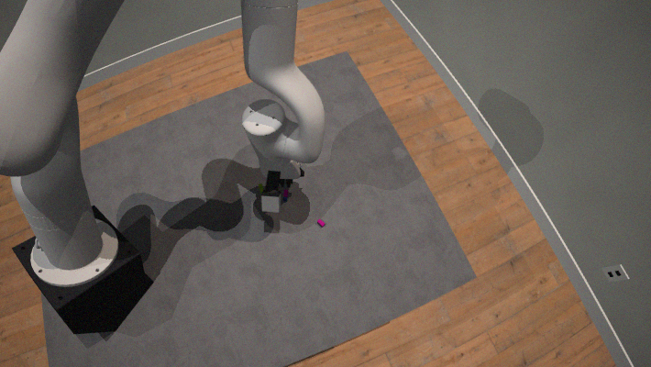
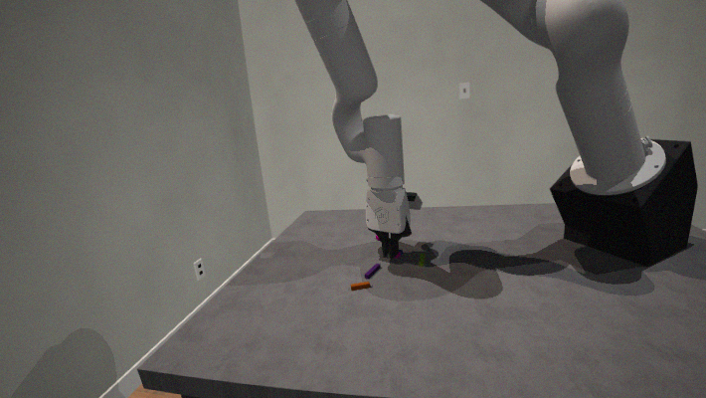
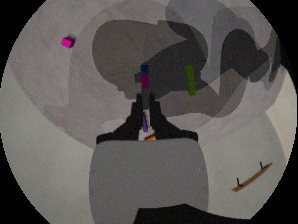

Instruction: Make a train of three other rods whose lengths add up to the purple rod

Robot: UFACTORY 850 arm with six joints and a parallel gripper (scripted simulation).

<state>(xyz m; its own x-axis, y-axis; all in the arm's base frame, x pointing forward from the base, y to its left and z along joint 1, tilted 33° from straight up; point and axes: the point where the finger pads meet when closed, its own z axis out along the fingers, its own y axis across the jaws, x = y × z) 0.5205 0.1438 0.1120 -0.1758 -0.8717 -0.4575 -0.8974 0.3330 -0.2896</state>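
The grey rod lies 20 mm below my hand. Also, from my hand: blue rod (10 mm behind, 50 mm to the right, 30 mm below); then lime rod (70 mm behind, 10 mm to the right, 30 mm below); then purple rod (20 mm ahead, 70 mm to the left, 30 mm below).
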